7 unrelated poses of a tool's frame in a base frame.
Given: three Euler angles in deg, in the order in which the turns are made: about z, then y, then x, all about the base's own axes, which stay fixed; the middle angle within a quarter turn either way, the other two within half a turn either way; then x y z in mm.
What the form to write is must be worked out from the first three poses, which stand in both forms.
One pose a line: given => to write
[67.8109 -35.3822 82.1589 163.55 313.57 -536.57] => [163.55 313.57 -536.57], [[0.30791 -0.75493 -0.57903], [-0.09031 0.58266 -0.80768], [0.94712 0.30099 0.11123]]
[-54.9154 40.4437 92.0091 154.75 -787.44 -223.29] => [154.75 -787.44 -223.29], [[0.43744 0.62277 0.64870], [0.40132 0.51036 -0.76058], [-0.80473 0.59304 -0.02668]]
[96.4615 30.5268 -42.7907 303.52 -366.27 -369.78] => [303.52 -366.27 -369.78], [[-0.09694 -0.85592 0.50794], [0.76801 0.26028 0.58516], [-0.63306 0.44683 0.63212]]
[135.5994 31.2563 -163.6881 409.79 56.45 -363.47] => [409.79 56.45 -363.47], [[-0.61076 -0.59812 0.51887], [-0.56739 0.78767 0.24010], [-0.55230 -0.14775 -0.82044]]
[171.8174 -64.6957 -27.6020 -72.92 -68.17 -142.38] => [-72.92 -68.17 -142.38], [[-0.42307 -0.06083 -0.90405], [-0.28848 -0.93678 0.19804], [-0.85895 0.34458 0.37878]]
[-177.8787 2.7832 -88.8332 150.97 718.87 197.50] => [150.97 718.87 197.50], [[-0.99814 0.03697 0.04856], [0.04776 -0.02215 0.99861], [0.03800 0.99907 0.02034]]
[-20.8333 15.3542 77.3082 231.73 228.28 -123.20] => [231.73 228.28 -123.20], [[0.90126 0.34296 0.26479], [0.16329 0.29721 -0.94075], [-0.40133 0.89109 0.21186]]
